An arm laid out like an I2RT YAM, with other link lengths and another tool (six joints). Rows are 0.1 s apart.
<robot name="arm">
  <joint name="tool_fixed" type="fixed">
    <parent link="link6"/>
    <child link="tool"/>
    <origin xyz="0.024 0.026 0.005" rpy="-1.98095 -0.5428 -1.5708"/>
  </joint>
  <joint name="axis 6" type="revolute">
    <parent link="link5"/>
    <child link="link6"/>
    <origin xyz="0.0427 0 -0.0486"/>
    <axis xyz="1 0 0"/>
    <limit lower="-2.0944" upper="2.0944"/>
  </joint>
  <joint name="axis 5" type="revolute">
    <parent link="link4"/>
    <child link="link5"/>
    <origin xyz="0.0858 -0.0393 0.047"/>
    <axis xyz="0 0 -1"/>
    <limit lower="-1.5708" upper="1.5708"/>
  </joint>
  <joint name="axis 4" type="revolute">
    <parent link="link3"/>
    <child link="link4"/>
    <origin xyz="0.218 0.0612 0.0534"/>
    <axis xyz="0 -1 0"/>
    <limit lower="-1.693" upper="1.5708"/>
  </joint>
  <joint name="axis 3" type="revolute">
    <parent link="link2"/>
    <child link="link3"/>
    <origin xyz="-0.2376 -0.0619 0"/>
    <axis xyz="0 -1 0"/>
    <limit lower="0" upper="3.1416"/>
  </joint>
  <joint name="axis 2" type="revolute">
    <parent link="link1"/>
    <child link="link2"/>
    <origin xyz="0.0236 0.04 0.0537"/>
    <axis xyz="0 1 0"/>
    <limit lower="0" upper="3.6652"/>
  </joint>
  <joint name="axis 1" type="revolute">
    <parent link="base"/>
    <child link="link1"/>
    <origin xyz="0 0 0.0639"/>
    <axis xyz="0 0 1"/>
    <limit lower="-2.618" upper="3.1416"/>
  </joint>
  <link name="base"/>
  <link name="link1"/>
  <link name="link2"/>
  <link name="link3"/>
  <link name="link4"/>
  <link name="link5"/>
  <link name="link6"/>
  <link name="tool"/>
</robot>
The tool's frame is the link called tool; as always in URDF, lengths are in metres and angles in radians.
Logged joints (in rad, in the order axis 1, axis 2, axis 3, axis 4, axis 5, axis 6), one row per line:
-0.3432 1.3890 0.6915 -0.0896 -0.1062 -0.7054
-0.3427 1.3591 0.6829 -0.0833 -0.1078 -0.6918
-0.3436 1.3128 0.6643 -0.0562 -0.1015 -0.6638
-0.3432 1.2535 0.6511 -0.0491 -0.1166 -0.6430
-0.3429 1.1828 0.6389 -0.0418 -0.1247 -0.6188
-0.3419 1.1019 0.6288 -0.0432 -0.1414 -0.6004
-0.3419 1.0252 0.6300 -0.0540 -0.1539 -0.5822
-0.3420 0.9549 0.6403 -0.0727 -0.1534 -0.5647
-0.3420 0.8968 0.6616 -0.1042 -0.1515 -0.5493
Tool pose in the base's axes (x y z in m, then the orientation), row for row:
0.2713 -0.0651 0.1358 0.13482 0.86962 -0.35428 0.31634
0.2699 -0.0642 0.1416 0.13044 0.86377 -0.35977 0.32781
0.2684 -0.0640 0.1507 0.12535 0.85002 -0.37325 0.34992
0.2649 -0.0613 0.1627 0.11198 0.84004 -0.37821 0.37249
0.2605 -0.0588 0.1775 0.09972 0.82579 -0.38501 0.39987
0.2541 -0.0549 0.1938 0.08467 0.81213 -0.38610 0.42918
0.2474 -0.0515 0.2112 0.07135 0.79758 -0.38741 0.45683
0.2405 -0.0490 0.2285 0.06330 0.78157 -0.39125 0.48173
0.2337 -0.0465 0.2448 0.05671 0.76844 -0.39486 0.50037
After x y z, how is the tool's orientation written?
As a quaternion, w x y z.
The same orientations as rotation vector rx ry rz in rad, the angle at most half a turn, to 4 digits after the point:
2.5198 -1.0266 0.9166
2.5091 -1.0451 0.9522
2.4763 -1.0874 1.0194
2.4660 -1.1103 1.0935
2.4415 -1.1383 1.1822
2.4224 -1.1516 1.2801
2.3979 -1.1647 1.3734
2.3611 -1.1820 1.4553
2.3307 -1.1976 1.5176

